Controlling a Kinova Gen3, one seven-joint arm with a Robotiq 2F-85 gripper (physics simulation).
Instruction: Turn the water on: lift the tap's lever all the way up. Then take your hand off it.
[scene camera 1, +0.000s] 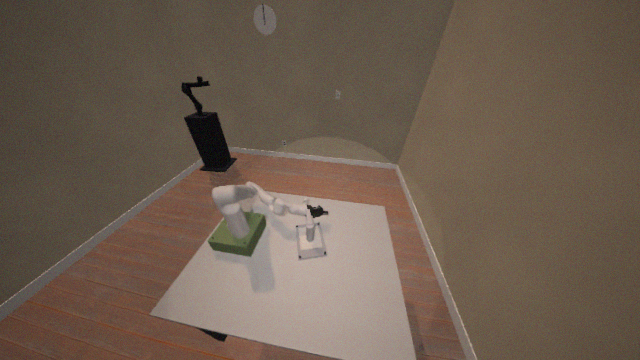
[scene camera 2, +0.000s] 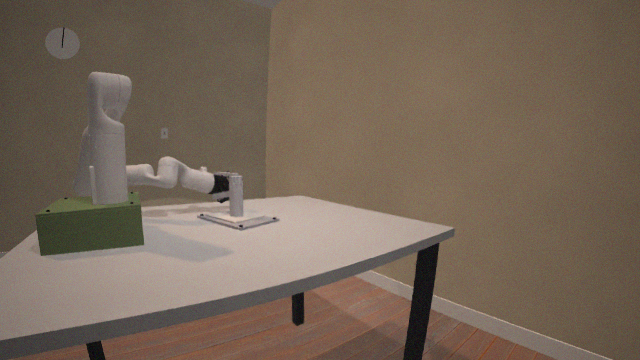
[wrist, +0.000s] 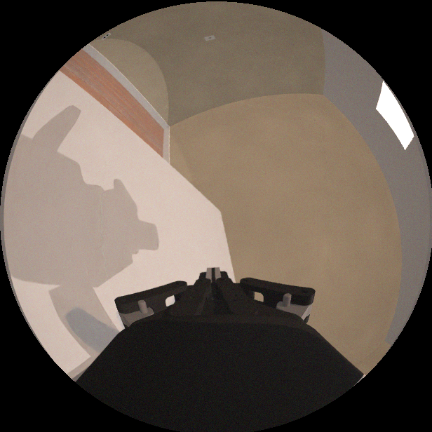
Note:
In view: my gripper (wrist: 213, 275) and a tap (scene camera 2: 236, 214).

